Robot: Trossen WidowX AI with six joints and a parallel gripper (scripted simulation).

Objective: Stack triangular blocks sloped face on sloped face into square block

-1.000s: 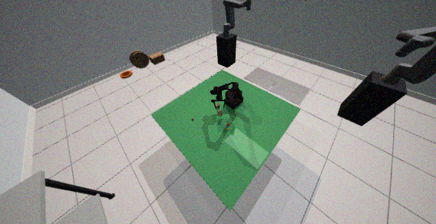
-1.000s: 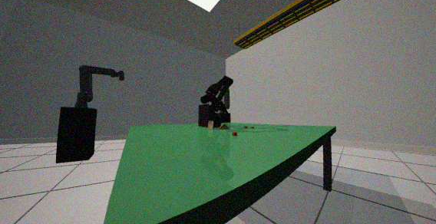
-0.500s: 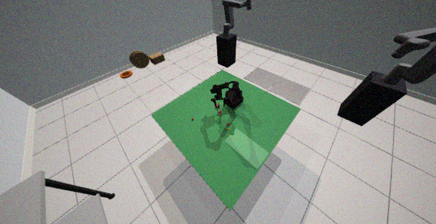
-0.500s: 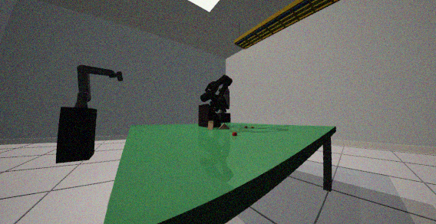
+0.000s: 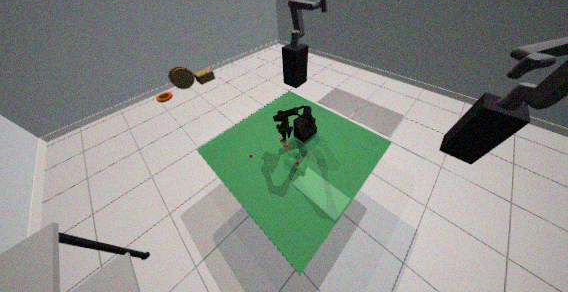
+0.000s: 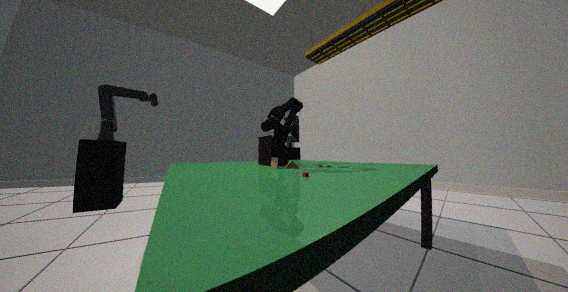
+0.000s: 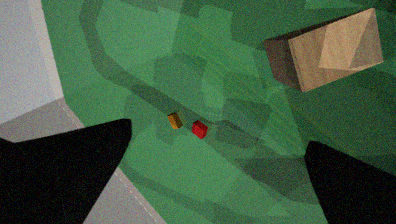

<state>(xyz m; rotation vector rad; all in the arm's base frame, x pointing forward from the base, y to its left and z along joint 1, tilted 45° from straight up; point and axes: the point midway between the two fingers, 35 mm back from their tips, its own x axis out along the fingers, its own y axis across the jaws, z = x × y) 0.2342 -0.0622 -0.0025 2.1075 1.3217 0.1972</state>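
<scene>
Now: the tan triangular block 10 cm below my gripper tip and 1 cm to the right of it. Round my gripper tip: red cube: 27 cm ahead, 19 cm to the right, 12 cm below.
</scene>
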